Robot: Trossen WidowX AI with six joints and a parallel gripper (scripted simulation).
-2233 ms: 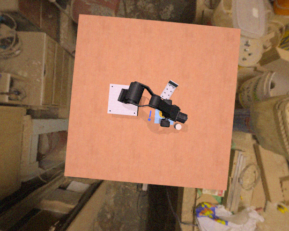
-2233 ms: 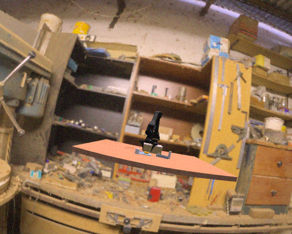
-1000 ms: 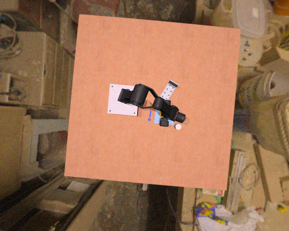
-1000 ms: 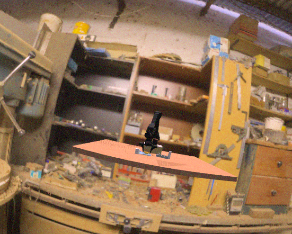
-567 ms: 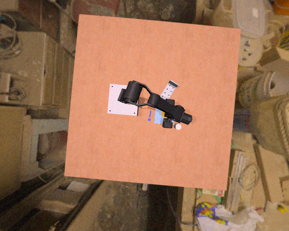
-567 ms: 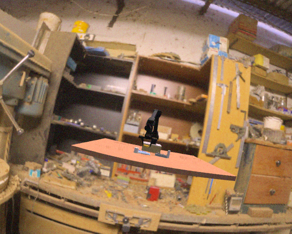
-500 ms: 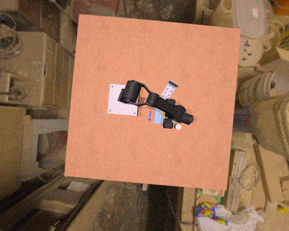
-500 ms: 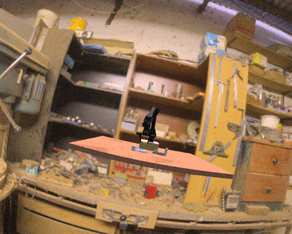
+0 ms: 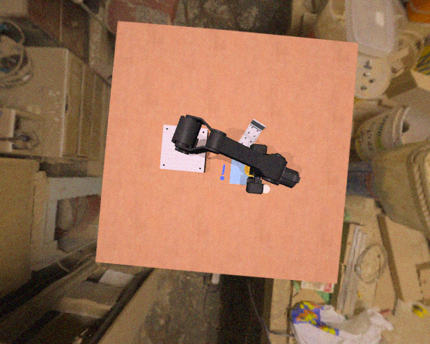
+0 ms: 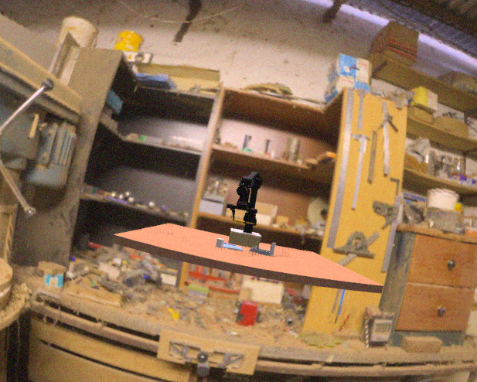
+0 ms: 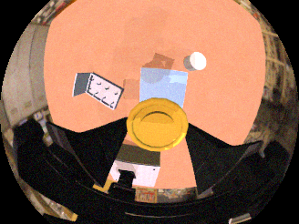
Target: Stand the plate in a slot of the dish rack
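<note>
The dish rack is 3 cm ahead of my gripper tip, 17 cm to the left of it and 14 cm below it. Round my gripper tip: yellow plate: 1 cm above; white cup: 9 cm ahead, 10 cm to the right, 14 cm below; light blue mat: 1 cm to the right, 16 cm below.
</note>
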